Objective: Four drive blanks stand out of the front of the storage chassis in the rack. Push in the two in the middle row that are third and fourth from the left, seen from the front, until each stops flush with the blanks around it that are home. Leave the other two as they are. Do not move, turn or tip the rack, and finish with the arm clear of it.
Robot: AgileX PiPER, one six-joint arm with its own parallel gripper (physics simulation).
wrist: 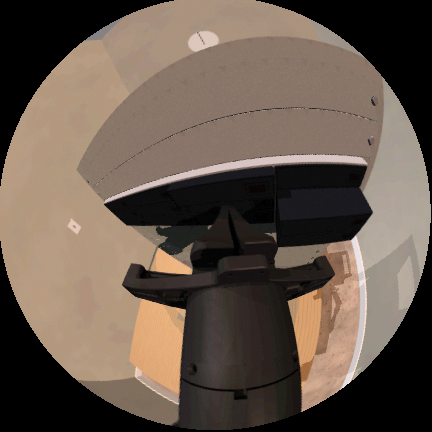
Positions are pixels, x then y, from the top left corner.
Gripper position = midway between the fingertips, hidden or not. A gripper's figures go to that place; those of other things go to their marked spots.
My gripper point(226, 213): 14 cm from the lens. A rack point(282, 128) is 12 cm from the lens.
